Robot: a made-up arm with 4 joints.
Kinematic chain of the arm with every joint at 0, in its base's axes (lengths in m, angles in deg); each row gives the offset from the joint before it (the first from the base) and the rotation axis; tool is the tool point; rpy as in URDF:
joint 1: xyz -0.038 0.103 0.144 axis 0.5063 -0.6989 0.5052
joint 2: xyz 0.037 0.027 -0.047 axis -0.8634 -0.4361 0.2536
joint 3: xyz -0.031 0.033 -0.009 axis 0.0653 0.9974 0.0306
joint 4: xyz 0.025 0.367 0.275 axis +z
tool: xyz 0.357 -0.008 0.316 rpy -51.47 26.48 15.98
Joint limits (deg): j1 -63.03..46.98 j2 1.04..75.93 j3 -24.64..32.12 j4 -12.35..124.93
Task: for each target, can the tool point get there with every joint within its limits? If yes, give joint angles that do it. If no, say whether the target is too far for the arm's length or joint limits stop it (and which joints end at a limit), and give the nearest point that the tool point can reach.
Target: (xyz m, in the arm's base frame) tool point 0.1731 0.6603 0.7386
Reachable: yes | joints 30.02 10.87 24.39 13.08
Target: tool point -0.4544 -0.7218 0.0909
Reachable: no: joint limits stop it (at a limit: joint 1, joint 2, joint 3, joint 4) | nearest point -0.4098 0.1356 0.7732 | short by 1.097 m
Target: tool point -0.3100 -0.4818 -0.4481
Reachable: no: joint limits stop it (at a limit: joint 1, joint 2, joint 3) | nearest point 0.1550 0.3718 -0.6844 | short by 1.000 m
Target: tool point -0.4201 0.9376 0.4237
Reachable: yes | joints 24.38 28.91 -7.56 71.59
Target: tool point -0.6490 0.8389 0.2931
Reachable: yes | joints 32.99 27.69 -18.83 88.93
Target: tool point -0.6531 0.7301 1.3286
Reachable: no: too far | nearest point -0.4416 0.5824 0.8622 | short by 0.533 m
